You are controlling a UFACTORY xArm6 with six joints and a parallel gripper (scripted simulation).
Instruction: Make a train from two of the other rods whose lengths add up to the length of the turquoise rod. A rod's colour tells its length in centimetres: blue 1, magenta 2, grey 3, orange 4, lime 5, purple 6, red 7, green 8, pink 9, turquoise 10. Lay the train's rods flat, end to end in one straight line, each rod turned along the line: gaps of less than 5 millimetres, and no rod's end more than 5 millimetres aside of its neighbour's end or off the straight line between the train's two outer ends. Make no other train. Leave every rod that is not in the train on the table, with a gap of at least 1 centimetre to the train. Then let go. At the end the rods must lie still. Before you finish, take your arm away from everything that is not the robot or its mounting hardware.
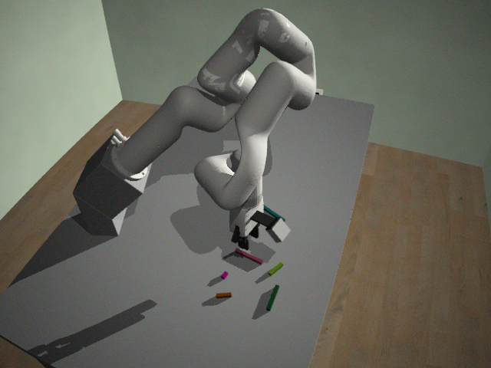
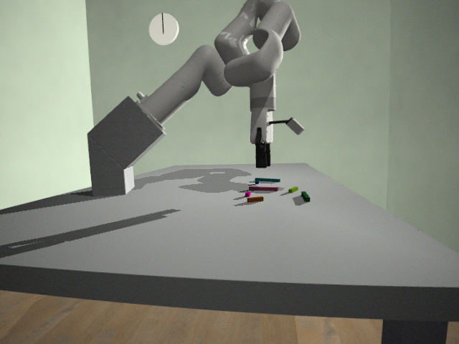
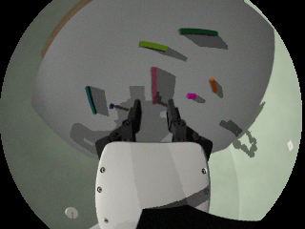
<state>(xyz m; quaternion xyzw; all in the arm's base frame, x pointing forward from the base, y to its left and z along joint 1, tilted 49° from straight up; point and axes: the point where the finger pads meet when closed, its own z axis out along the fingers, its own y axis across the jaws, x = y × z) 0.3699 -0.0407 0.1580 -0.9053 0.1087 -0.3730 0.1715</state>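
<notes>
My gripper is now 90 mm above the pink rod. Round my hand: magenta rod (30 mm behind, 90 mm to the right, 90 mm below); then blue rod (40 mm behind, 120 mm to the left, 90 mm below); then lime rod (90 mm ahead, 10 mm to the right, 90 mm below).
</notes>
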